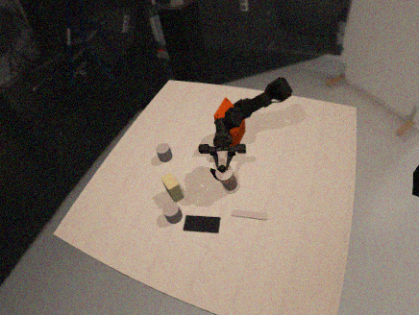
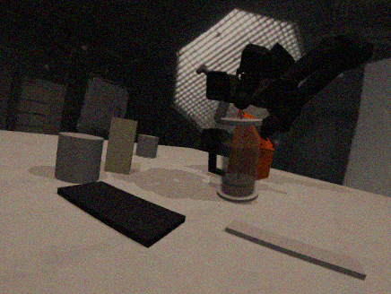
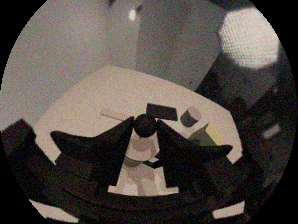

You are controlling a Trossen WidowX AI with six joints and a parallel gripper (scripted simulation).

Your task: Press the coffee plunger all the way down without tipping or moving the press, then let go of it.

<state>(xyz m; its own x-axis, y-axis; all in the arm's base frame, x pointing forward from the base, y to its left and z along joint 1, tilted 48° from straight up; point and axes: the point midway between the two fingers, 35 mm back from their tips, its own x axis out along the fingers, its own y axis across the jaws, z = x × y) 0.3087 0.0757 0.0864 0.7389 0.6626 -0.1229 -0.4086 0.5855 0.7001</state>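
My gripper tip is 30 mm past the coffee press, 20 mm to the left of it and 90 mm above it. Round my gripper tip: yellow block 100 mm ahead, 210 mm to the right, 120 mm below; flat black slab 180 mm ahead, 20 mm to the right, 170 mm below.
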